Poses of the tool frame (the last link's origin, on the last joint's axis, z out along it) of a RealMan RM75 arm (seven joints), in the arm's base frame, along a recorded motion.
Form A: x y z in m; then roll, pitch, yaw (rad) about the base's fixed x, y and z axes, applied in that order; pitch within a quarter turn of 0, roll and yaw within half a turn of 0.
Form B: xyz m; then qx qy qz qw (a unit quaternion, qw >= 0). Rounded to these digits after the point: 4 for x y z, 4 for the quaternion.
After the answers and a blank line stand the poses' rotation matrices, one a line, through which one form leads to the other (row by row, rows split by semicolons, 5 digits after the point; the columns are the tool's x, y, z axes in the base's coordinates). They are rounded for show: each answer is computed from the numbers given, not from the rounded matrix.
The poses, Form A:
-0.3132, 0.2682, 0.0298, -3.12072, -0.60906, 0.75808
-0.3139, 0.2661, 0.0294, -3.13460, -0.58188, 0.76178
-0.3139, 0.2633, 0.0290, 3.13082, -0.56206, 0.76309
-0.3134, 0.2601, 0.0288, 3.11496, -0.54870, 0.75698
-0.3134, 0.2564, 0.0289, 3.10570, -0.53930, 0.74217
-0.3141, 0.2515, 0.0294, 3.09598, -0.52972, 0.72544
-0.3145, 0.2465, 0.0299, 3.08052, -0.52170, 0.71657
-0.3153, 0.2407, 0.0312, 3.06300, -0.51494, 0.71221
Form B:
-0.3132, 0.2682, 0.0298, -0.8851, -0.3559, -0.2749, 0.1202
-0.3139, 0.2661, 0.0294, -0.8889, -0.3571, -0.2650, 0.1097
-0.3139, 0.2633, 0.0290, -0.8922, -0.3564, -0.2593, 0.0985
-0.3134, 0.2601, 0.0288, -0.8957, -0.3523, -0.2565, 0.0882
-0.3134, 0.2564, 0.0289, -0.8998, -0.3450, -0.2545, 0.0805
-0.3141, 0.2515, 0.0294, -0.9042, -0.3368, -0.2525, 0.0723
-0.3145, 0.2465, 0.0299, -0.9072, -0.3313, -0.2518, 0.0628
-0.3153, 0.2407, 0.0312, -0.9092, -0.3275, -0.2517, 0.0531

0.59558 0.69605 0.40099; 0.56390 -0.71779 0.40840; 0.57210 -0.01712 -0.82001
0.60452 0.69297 0.39286; 0.57662 -0.72094 0.38439; 0.54960 -0.00584 -0.83541
0.61152 0.68697 0.39257; 0.58483 -0.72663 0.36053; 0.53293 0.00912 -0.84611
0.62020 0.67639 0.39730; 0.58592 -0.73619 0.33870; 0.52158 0.02272 -0.85290
0.63240 0.66187 0.40249; 0.57996 -0.74898 0.32042; 0.51354 0.03079 -0.85752
0.64566 0.64554 0.40792; 0.57254 -0.76272 0.30078; 0.50529 0.03935 -0.86205
0.65375 0.63264 0.41518; 0.56943 -0.77264 0.28069; 0.49835 0.05292 -0.86536
0.65876 0.62222 0.42293; 0.56876 -0.77985 0.26142; 0.49248 0.06833 -0.86764

